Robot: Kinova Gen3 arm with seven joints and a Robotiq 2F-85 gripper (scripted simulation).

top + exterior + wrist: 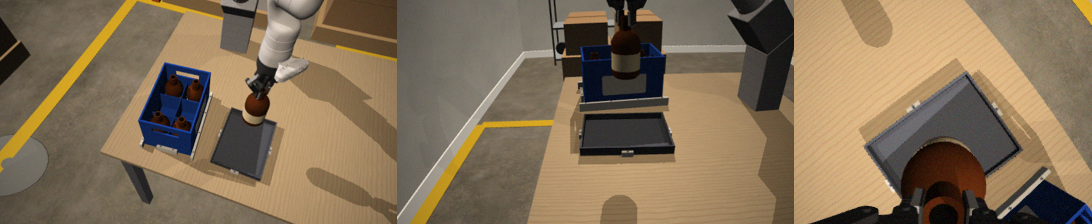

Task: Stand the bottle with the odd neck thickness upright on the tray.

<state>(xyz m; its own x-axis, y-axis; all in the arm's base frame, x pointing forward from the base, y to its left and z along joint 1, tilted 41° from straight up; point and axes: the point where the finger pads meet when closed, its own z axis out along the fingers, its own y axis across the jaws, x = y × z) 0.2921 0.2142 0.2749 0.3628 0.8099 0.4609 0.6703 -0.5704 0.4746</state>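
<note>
My gripper is now 32 cm above the dark grey tray. From my hand the other things lie so: blue crate: 27 cm to the right, 25 cm below, 5 cm ahead.
</note>
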